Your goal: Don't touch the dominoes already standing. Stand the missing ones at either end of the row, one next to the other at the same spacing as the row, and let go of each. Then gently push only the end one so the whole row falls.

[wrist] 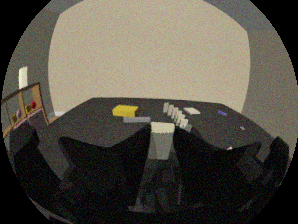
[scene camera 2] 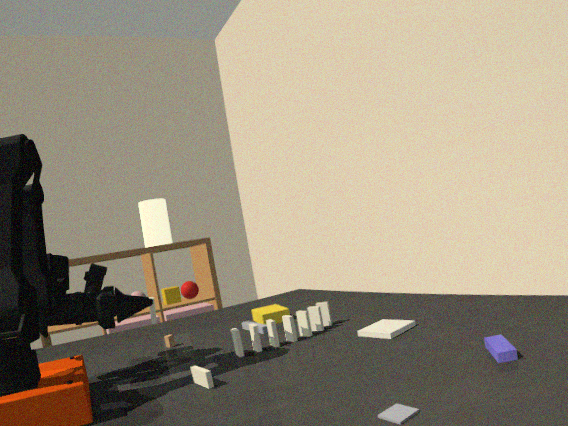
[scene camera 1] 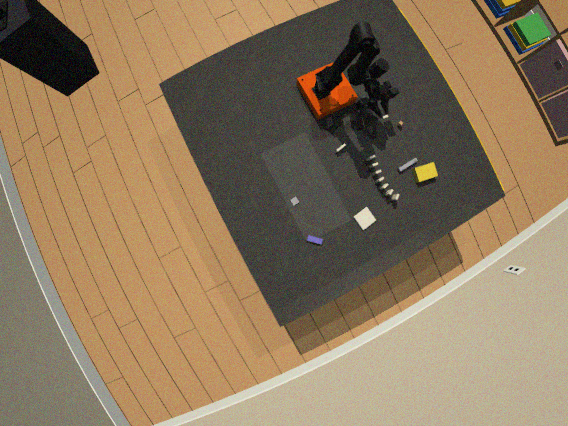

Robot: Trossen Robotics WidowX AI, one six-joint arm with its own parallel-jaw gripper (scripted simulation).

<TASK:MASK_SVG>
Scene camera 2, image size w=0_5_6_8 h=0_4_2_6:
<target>my gripper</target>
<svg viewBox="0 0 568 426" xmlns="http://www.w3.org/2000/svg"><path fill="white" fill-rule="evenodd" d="M68 295L71 324L82 325L85 322L98 321L98 325L103 329L115 328L114 317L116 315L117 323L120 323L124 319L153 305L152 298L125 295L117 288L114 289L113 286L105 286L101 290L107 267L90 264L89 271L85 272L83 278L86 281L84 293L79 291Z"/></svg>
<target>white tile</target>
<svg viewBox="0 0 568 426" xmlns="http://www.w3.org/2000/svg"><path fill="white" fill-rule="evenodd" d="M357 334L358 337L392 339L416 325L415 321L382 319L360 329Z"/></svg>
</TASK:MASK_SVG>
